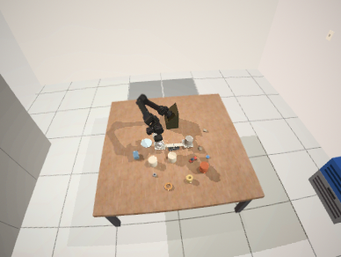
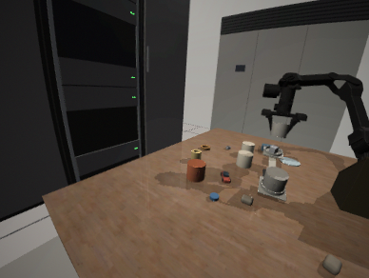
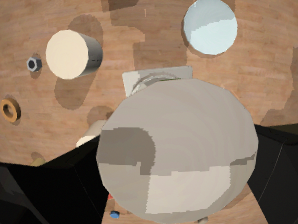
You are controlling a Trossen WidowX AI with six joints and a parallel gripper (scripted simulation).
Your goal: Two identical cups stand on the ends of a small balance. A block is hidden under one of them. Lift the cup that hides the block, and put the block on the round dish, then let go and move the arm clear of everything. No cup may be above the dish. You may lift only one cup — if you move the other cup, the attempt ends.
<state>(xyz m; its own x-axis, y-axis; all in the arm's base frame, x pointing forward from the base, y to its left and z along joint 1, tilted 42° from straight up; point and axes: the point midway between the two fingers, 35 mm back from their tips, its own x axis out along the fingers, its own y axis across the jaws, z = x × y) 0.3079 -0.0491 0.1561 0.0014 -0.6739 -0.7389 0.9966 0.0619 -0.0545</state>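
Now: the grey cup 2 cm to the right of my gripper tip and 1 cm above it. From my gripper tip the other things lie so: grey block (1 cm to the left, 8 cm below); blue block (4 cm ahead, 20 cm to the right, 15 cm below); round pale blue dish (10 cm behind, 11 cm to the right, 17 cm below).
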